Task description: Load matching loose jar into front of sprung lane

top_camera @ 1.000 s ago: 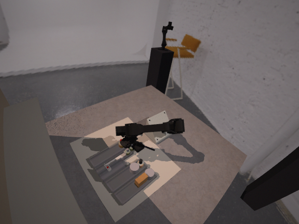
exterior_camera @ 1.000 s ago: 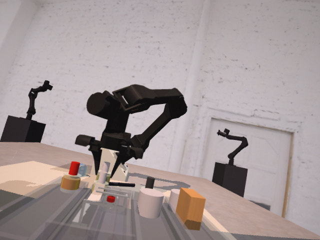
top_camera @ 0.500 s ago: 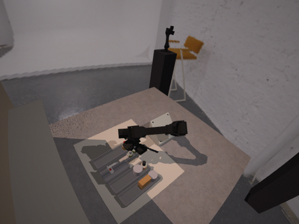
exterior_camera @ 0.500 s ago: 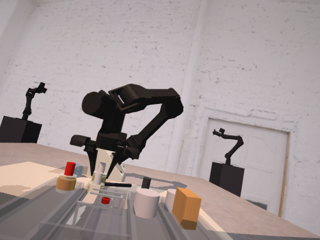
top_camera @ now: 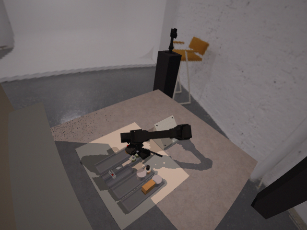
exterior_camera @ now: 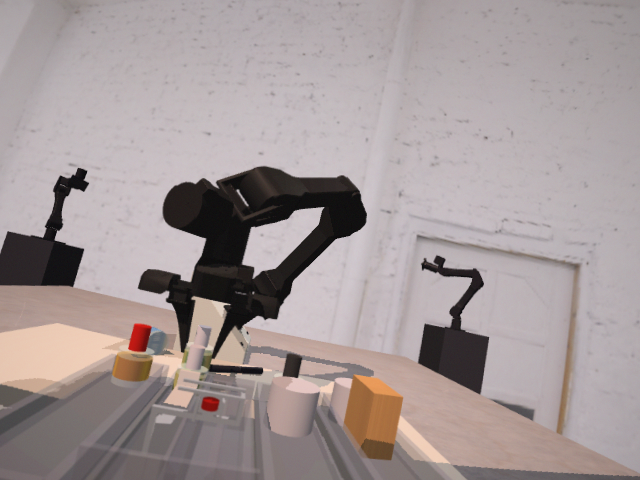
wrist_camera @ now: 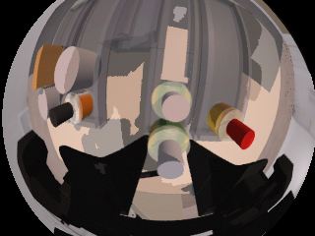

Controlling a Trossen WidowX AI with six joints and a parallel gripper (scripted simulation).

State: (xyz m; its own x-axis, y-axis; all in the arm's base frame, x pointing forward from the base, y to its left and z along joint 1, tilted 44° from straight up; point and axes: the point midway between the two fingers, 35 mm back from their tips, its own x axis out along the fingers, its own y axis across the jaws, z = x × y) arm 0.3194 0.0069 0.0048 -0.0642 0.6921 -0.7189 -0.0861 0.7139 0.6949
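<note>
Right now the black stick is 120 mm behind my gripper tip, 30 mm to the left of it and 40 mm below it. Also, from my gripper tip: sprung lane: 160 mm ahead, 40 mm to the left, 30 mm below; red mark: 220 mm ahead, 60 mm to the left, 20 mm above.
</note>
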